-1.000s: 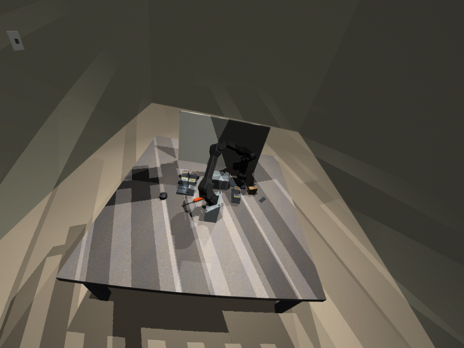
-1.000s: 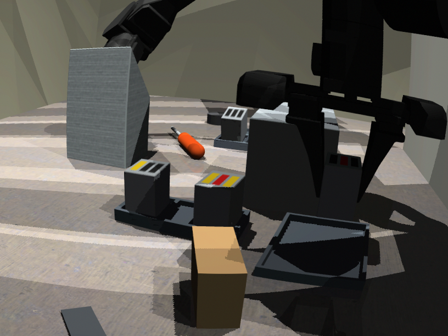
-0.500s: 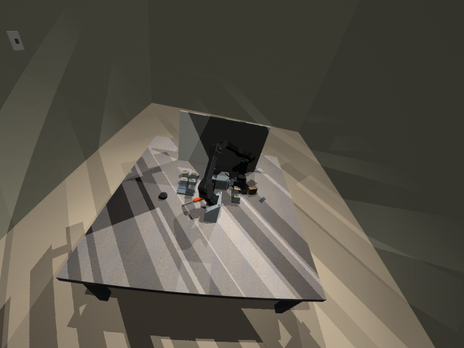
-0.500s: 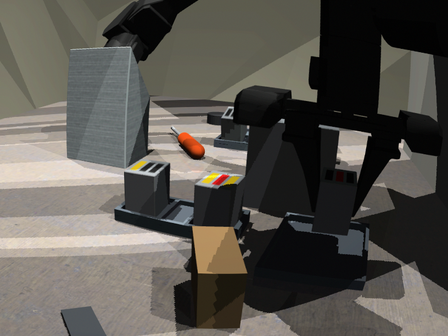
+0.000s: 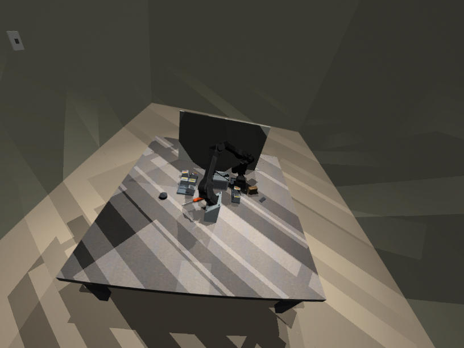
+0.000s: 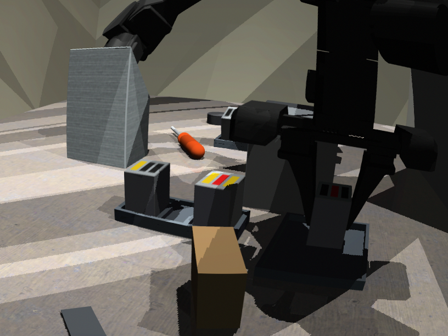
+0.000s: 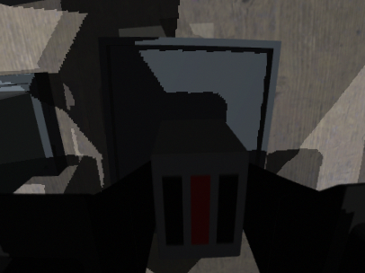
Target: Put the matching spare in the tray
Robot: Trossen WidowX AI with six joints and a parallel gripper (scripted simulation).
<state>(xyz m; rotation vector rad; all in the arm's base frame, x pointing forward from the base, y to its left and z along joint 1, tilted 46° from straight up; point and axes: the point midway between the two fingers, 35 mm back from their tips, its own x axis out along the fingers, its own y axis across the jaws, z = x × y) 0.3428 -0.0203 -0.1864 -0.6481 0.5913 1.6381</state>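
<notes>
Now: gripper tip 2 cm above the tray. Also, from my gripper tip: yellow-red-yellow spare 11 cm behind, 1 cm to the left, 1 cm above; yellow-black-black spare 19 cm behind, 1 cm above; cardboard box 6 cm behind, 12 cm to the right.
</notes>
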